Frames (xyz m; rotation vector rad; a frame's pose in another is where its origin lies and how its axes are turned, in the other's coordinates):
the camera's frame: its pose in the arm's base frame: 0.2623 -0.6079 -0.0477 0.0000 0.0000 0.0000
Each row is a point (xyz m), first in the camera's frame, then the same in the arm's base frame.
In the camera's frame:
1: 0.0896 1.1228 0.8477
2: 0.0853 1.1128 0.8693
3: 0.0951 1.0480 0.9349
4: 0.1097 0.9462 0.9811
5: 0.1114 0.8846 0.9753
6: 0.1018 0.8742 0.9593
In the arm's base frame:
1: 0.3519 0.5149 0.8000
2: 0.3476 0.5049 0.8216
3: 0.3574 0.4401 0.8872
4: 0.3720 0.3383 0.9334
5: 0.3737 0.2767 0.9276
6: 0.3641 0.2663 0.9116

